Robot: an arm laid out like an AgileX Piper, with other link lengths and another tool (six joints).
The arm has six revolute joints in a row. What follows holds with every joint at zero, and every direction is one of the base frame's. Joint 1 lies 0.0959 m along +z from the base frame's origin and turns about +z. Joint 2 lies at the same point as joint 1 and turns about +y. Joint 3 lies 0.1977 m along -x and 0.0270 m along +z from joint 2 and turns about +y. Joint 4 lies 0.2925 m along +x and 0.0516 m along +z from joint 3 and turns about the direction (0.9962, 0, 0.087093). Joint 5 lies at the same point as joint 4 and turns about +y. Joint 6 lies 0.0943 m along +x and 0.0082 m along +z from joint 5 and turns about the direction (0.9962, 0, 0.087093). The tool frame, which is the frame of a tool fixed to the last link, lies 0.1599 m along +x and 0.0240 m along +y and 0.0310 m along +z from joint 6; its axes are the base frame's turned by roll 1.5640, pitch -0.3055 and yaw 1.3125 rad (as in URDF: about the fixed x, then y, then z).
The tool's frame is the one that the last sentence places.
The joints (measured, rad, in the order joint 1, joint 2, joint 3, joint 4, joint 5, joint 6), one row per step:
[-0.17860 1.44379 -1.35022 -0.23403 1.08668 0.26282]
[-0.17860 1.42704 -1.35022 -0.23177 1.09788 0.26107]
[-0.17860 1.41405 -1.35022 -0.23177 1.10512 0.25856]
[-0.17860 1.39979 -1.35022 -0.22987 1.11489 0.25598]
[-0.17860 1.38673 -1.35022 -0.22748 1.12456 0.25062]
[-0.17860 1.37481 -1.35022 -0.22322 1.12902 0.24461]
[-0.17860 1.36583 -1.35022 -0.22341 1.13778 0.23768]
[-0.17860 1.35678 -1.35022 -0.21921 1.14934 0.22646]
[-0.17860 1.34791 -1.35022 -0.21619 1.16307 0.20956]
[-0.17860 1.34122 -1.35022 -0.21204 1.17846 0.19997]
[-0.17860 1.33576 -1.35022 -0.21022 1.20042 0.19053]
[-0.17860 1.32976 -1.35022 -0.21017 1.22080 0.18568]
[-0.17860 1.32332 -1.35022 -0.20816 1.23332 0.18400]
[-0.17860 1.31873 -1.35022 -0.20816 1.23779 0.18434]
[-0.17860 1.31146 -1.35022 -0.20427 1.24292 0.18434]
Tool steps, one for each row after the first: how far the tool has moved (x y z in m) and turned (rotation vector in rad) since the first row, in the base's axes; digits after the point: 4 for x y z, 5 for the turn. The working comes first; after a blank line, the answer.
Tool pose at each row, in the base's axes (x y z in m, rotation vector in rad; the steps are taken from these numbers as rounded here):
[0.4232 -0.1089 0.1035 2.35921 1.02724 0.03069]
[0.4207 -0.1083 0.1092 2.35878 1.02338 0.03718]
[0.4188 -0.1081 0.1138 2.35537 1.02108 0.04232]
[0.4165 -0.1075 0.1185 2.35428 1.01908 0.04736]
[0.4141 -0.1067 0.1226 2.35194 1.02074 0.05098]
[0.4129 -0.1056 0.1268 2.34836 1.02285 0.06041]
[0.4106 -0.1053 0.1293 2.34391 1.02763 0.05846]
[0.4078 -0.1040 0.1312 2.34119 1.03848 0.05584]
[0.4045 -0.1027 0.1327 2.33439 1.05579 0.04854]
[0.4009 -0.1013 0.1331 2.33571 1.06736 0.03980]
[0.3959 -0.1003 0.1322 2.33923 1.08073 0.02093]
[0.3911 -0.0998 0.1318 2.34378 1.08819 0.00401]
[0.3881 -0.0991 0.1327 2.34798 1.09055 -0.00165]
[0.3870 -0.0990 0.1340 2.34874 1.08902 -0.00160]
[0.3857 -0.0979 0.1361 2.35148 1.08780 0.00354]

[-0.0025 0.0006 0.0057 0.00046 -0.00566 -0.00107]
[-0.0044 0.0008 0.0103 -0.00163 -0.01080 -0.00057]
[-0.0067 0.0014 0.0150 -0.00164 -0.01509 -0.00053]
[-0.0091 0.0022 0.0191 -0.00213 -0.01759 0.00197]
[-0.0103 0.0033 0.0233 -0.00181 -0.02410 0.00635]
[-0.0126 0.0036 0.0258 -0.00494 -0.02256 0.01035]
[-0.0154 0.0049 0.0277 -0.00503 -0.01800 0.01773]
[-0.0187 0.0062 0.0292 -0.00818 -0.00939 0.02955]
[-0.0223 0.0076 0.0296 -0.00627 0.00064 0.03496]
[-0.0273 0.0086 0.0287 -0.00483 0.01854 0.03879]
[-0.0321 0.0091 0.0283 -0.00355 0.03345 0.03885]
[-0.0351 0.0098 0.0292 -0.00080 0.03917 0.03802]
[-0.0362 0.0099 0.0305 -0.00058 0.03883 0.03681]
[-0.0375 0.0110 0.0326 0.00290 0.03585 0.03631]

